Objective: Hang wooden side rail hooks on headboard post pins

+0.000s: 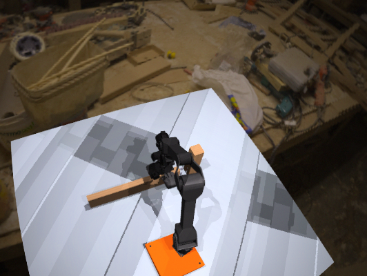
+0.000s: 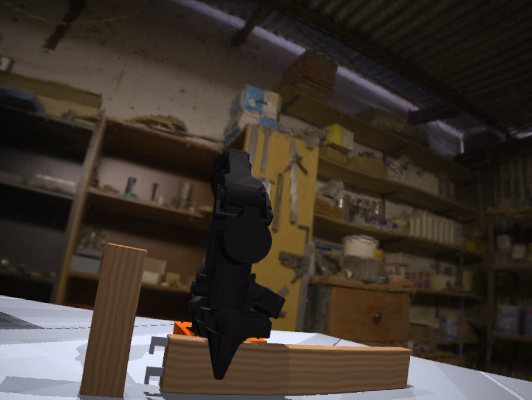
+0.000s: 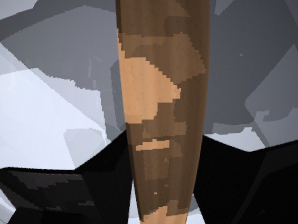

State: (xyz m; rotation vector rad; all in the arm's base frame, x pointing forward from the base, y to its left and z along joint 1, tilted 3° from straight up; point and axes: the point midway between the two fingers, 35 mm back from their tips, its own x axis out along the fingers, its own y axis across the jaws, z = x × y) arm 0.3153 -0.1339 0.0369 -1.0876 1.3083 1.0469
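Now: gripper tip 20 mm past the wooden headboard post, 140 mm to the left of it and 60 mm below it.
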